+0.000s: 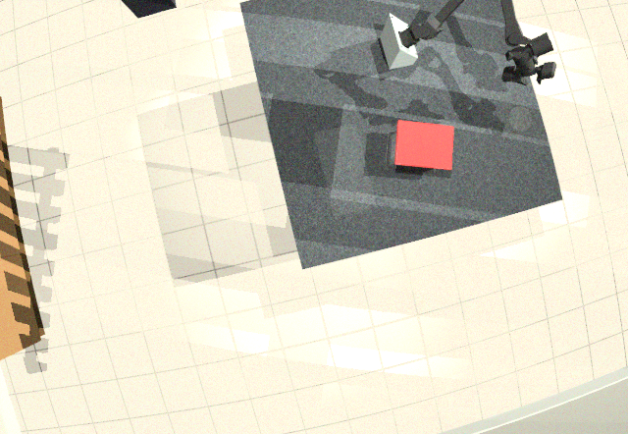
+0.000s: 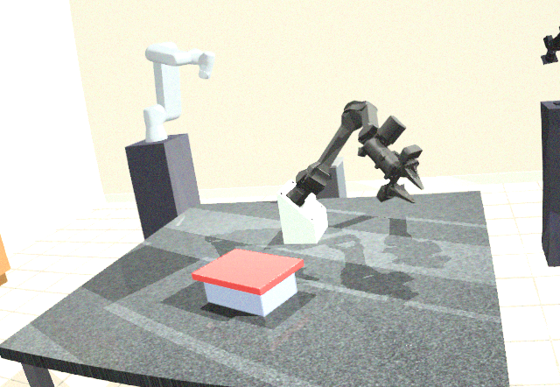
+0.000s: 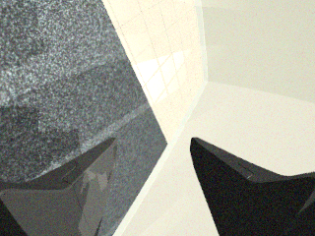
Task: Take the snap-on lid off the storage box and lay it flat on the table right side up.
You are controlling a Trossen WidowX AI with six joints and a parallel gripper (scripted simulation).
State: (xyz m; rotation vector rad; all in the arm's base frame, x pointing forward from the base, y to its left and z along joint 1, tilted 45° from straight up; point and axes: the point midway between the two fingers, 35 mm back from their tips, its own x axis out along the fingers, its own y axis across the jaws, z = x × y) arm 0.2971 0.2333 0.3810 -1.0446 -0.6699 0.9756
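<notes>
Now: gripper tip 460 mm to the left of the red lid, 140 mm short of it and 140 mm above it. Round my gripper tip: storage box: 460 mm to the right, 190 mm below, 140 mm ahead.
</notes>
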